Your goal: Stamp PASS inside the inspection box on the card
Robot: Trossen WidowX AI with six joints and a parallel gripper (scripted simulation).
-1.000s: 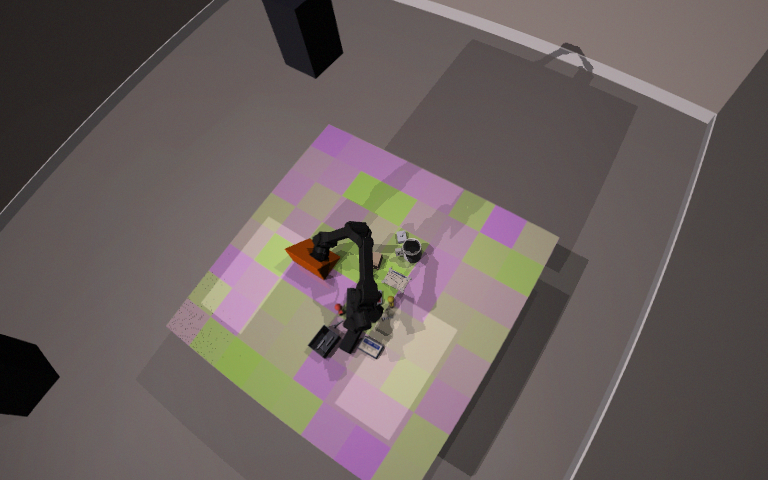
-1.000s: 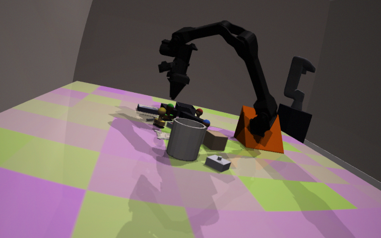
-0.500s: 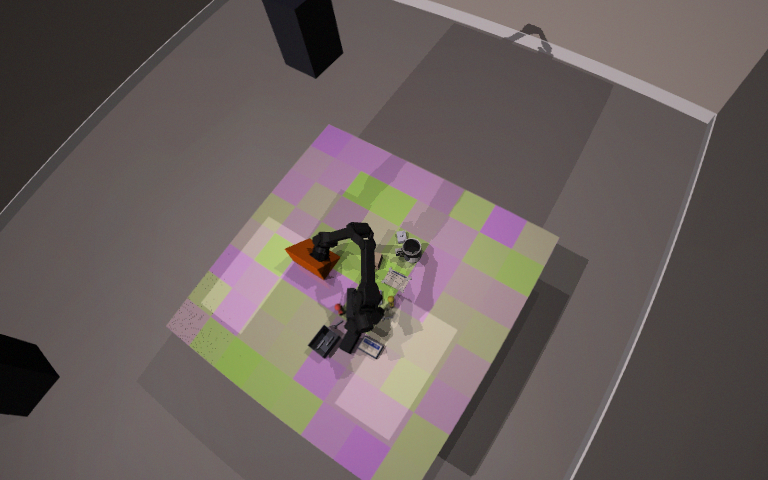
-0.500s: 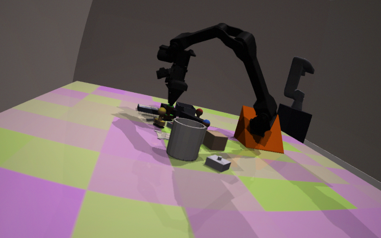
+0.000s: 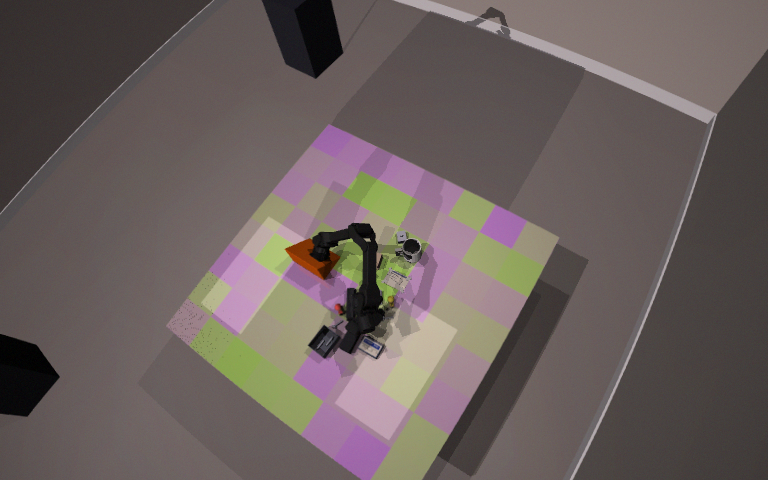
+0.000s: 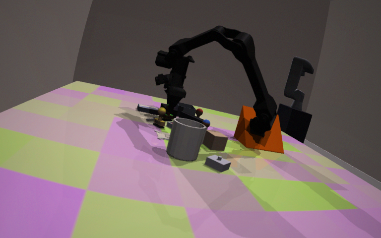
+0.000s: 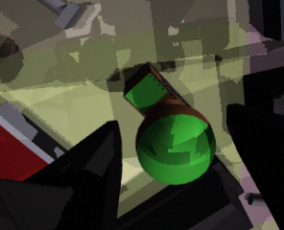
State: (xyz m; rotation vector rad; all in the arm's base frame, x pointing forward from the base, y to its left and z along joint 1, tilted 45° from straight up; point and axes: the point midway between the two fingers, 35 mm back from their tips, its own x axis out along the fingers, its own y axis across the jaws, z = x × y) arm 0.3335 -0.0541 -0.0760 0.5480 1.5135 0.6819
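The green-knobbed stamp is 20 mm below my gripper tip. The rest, counted from my gripper tip: red ink pad 50 mm behind, 90 mm to the left, 30 mm below; then dark block 100 mm behind, 10 mm to the left, 20 mm below; then yellow-knobbed stamp 30 mm ahead, 120 mm to the left, 20 mm below.
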